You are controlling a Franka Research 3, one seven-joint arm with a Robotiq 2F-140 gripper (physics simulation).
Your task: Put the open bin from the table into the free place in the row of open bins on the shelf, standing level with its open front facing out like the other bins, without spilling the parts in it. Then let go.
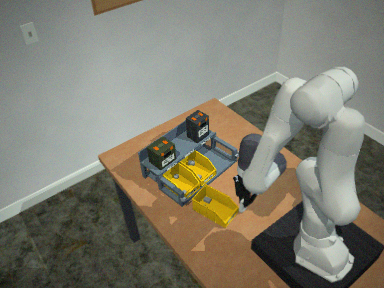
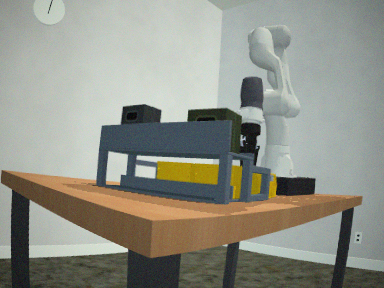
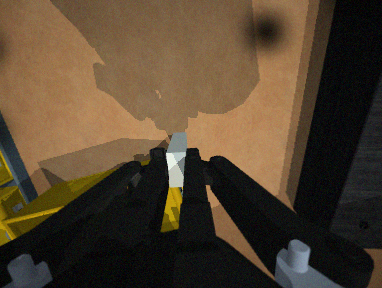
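The loose yellow open bin (image 1: 215, 206) (image 2: 274, 186) (image 3: 64, 192) stands on the table in front of the shelf's right end, with a grey part (image 1: 207, 199) inside it. Its open front faces the table's front right. My gripper (image 1: 243, 208) (image 3: 180, 145) is shut on nothing, with its fingertips down at the table just right of the bin's front corner. The grey-blue shelf (image 1: 182, 140) (image 2: 168, 137) holds two yellow bins (image 1: 180, 178) (image 1: 199, 164) in its lower row. The place to their right stands free.
A dark green box (image 1: 161, 152) (image 2: 219, 120) and a black box (image 1: 197, 126) (image 2: 140, 114) stand on the shelf's top board. The wooden table (image 1: 225, 257) ends close behind the shelf. The robot's black base (image 1: 276, 246) adjoins the table's right side.
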